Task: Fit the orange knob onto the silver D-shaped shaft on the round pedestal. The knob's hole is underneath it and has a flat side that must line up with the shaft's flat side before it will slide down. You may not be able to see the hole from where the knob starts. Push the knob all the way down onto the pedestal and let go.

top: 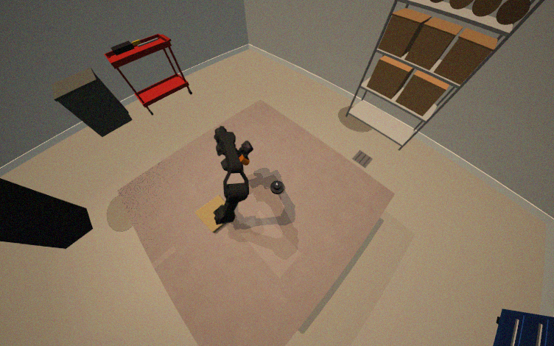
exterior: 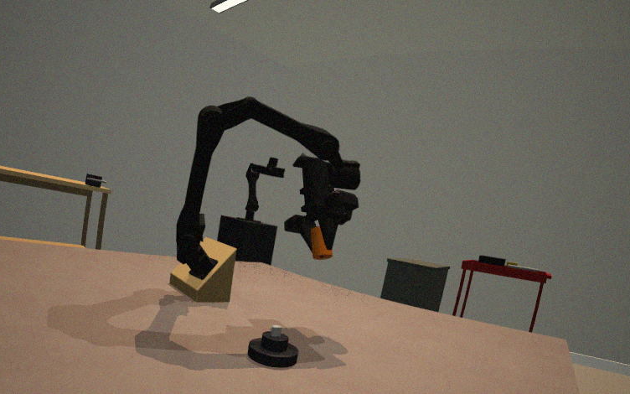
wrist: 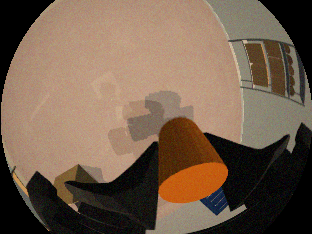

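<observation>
My gripper tip is 1 cm past the orange knob and 3 cm below it. Also, from my gripper tip: round black pedestal: 7 cm ahead, 18 cm to the right, 15 cm below.
</observation>
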